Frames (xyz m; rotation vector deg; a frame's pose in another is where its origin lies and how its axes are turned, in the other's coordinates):
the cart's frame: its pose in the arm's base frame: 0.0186 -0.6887 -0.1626 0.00 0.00 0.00
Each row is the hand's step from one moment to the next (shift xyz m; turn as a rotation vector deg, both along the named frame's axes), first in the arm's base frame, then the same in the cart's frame.
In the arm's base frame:
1: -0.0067 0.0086 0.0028 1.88 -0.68 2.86
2: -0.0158 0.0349 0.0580 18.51 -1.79 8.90
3: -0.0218 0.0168 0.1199 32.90 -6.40 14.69
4: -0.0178 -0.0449 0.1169 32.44 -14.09 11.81
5: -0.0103 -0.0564 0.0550 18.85 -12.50 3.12
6: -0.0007 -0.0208 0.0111 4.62 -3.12 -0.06
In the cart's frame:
1: -0.0067 0.0086 0.0028 1.88 -0.68 2.86
2: -0.0158 0.0349 0.0580 18.51 -1.79 8.90
3: -0.0218 0.0168 0.1199 32.90 -6.40 14.69
4: -0.0178 -0.0449 0.1169 32.44 -14.09 11.81
5: -0.0103 -0.0564 0.0550 18.85 -12.50 3.12
6: -0.0007 -0.0208 0.0111 4.62 -3.12 -0.06

